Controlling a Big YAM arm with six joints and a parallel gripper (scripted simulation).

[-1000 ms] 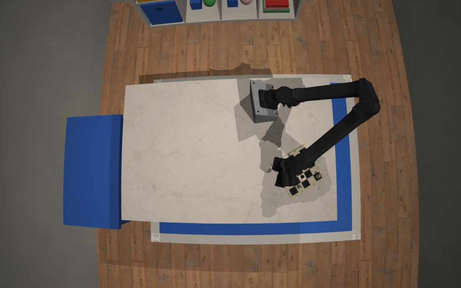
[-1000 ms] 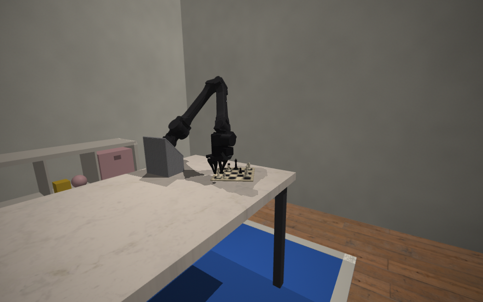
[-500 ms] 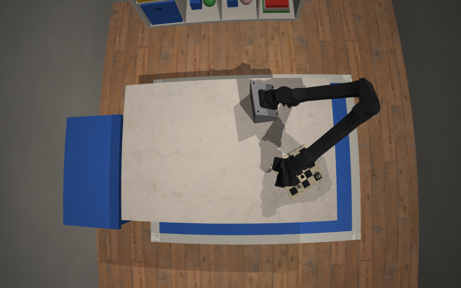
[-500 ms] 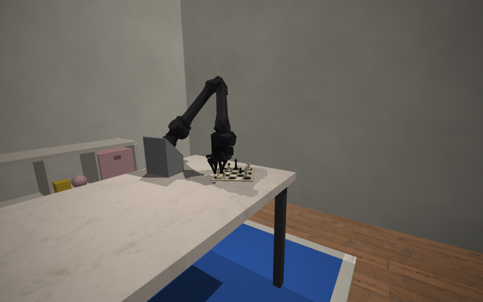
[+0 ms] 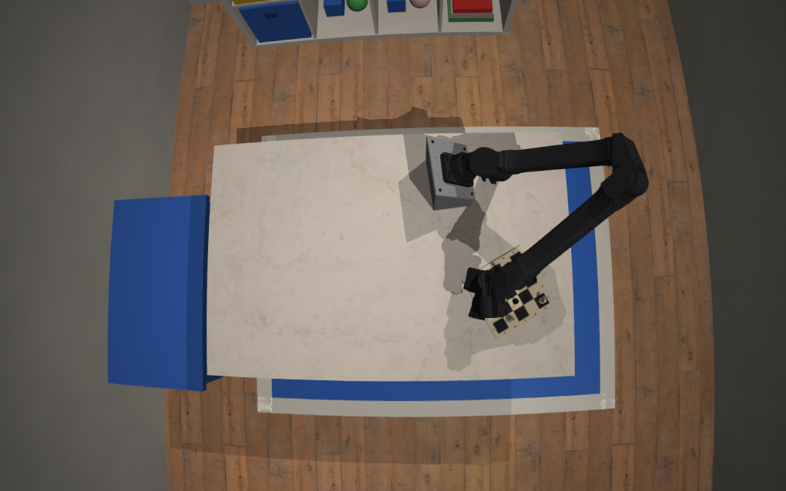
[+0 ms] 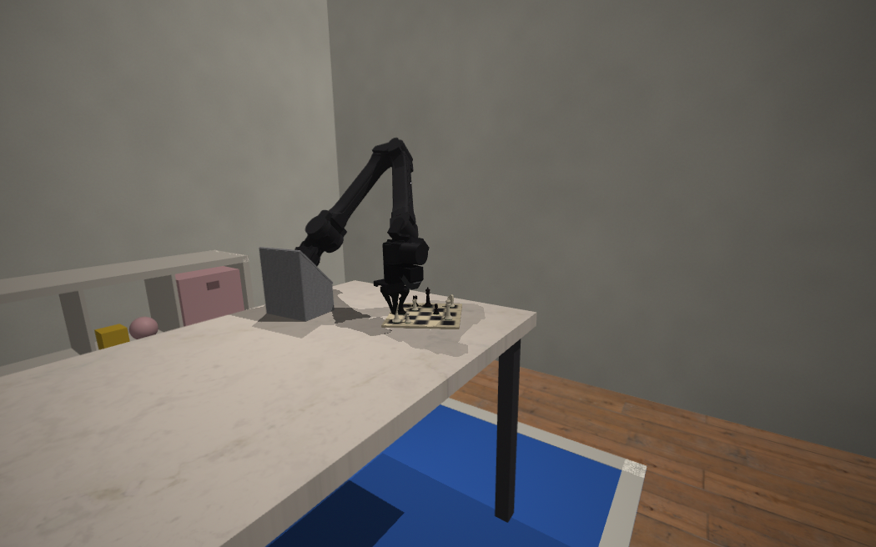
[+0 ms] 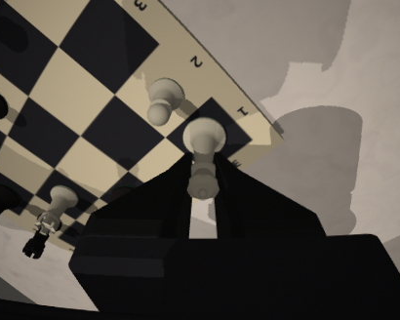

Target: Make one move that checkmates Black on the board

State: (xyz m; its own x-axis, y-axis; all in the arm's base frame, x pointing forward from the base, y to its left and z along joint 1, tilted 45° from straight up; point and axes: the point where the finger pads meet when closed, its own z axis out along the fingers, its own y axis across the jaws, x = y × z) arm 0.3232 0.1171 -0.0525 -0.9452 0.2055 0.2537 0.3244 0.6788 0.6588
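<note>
The white pawn lies 30 mm ahead of my hand, 10 mm to the left of it and 20 mm below it. The rest, counted from my hand: black pawn 70 mm ahead, 110 mm to the left, 20 mm below; then white rook 10 mm below; then small chessboard 40 mm ahead, 100 mm to the left, 30 mm below.
</note>
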